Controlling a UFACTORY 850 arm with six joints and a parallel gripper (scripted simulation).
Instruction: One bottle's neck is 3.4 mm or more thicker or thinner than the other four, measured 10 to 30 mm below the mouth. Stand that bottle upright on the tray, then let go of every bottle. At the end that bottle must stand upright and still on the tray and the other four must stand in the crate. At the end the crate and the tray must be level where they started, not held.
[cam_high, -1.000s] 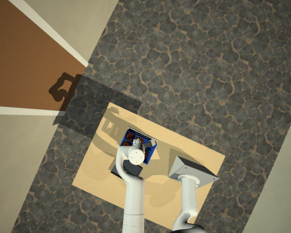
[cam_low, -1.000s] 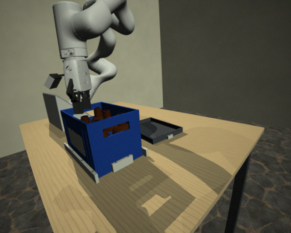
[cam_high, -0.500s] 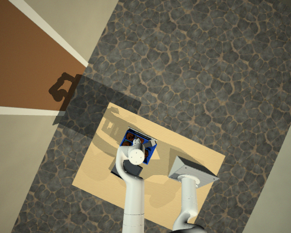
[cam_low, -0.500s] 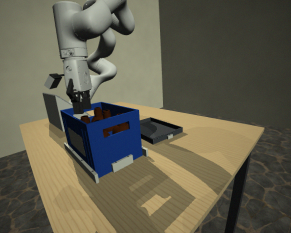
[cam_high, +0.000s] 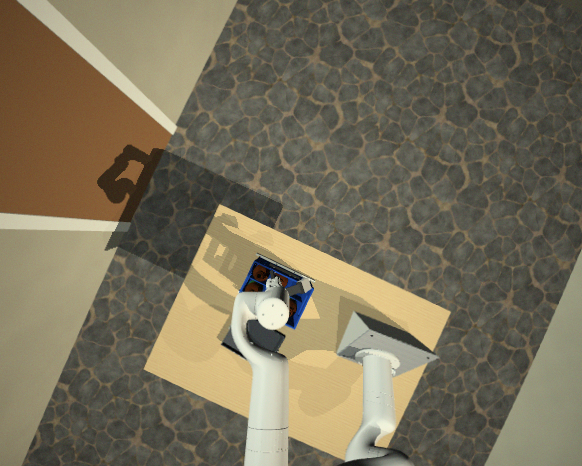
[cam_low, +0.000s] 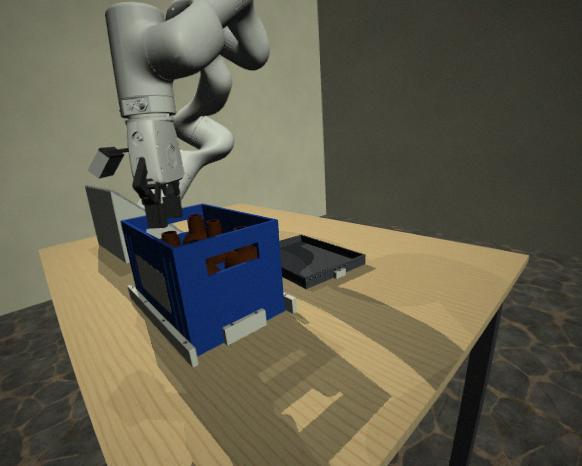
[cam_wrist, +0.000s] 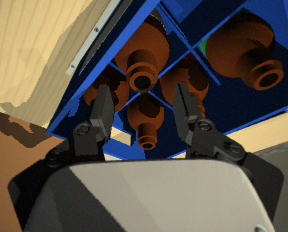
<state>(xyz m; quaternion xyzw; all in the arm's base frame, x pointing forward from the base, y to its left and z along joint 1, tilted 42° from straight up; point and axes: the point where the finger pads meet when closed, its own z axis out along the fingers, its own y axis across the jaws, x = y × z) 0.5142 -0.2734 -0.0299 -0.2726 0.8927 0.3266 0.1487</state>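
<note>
The blue crate lies 11 cm below my hand, 5 cm to the left of it and 1 cm ahead of it. The rest, counted from my hand: brown bottle (11 cm to the left, 11 cm below, 7 cm behind); then dark tray (33 cm to the left, 19 cm below, 4 cm ahead).
</note>
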